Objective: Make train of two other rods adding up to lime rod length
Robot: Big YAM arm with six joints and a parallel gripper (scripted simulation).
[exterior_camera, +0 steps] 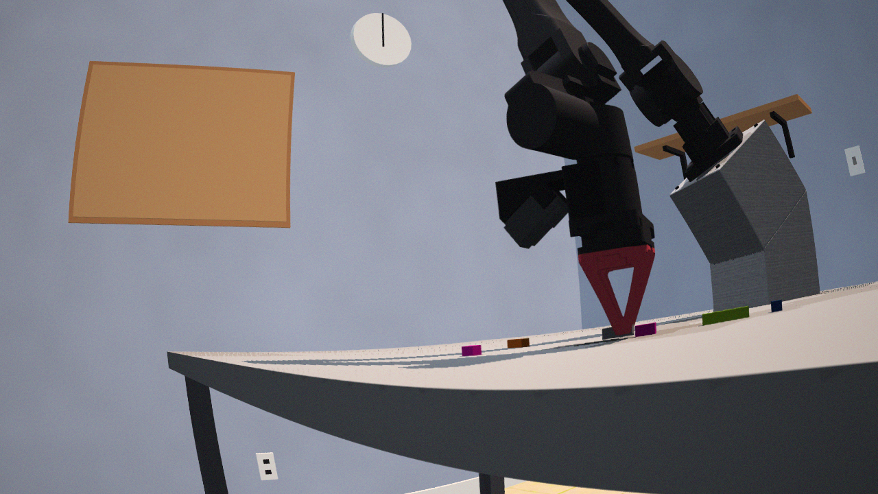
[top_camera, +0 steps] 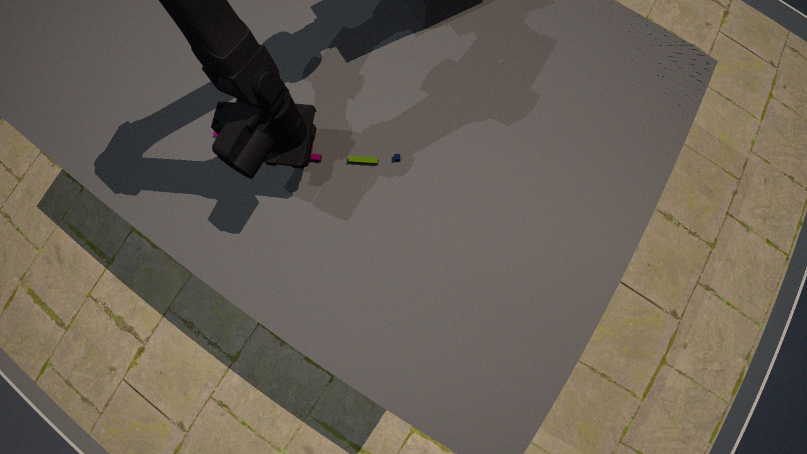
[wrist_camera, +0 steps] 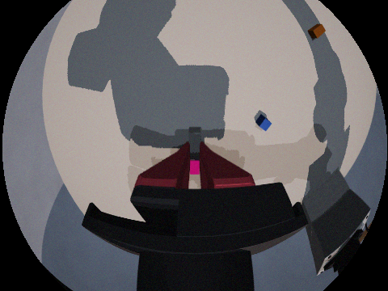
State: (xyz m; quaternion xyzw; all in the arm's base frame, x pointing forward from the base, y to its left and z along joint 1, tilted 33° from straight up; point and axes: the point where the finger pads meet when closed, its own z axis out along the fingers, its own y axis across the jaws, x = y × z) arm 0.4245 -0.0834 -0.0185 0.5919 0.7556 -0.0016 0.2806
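My gripper is now 10 mm to the left of the grey rod and 10 mm above it. From my hand the other things lie so: lime rod: 20 mm behind, 100 mm to the left, 10 mm below; then orange rod: 110 mm behind, 180 mm to the right, 10 mm below.
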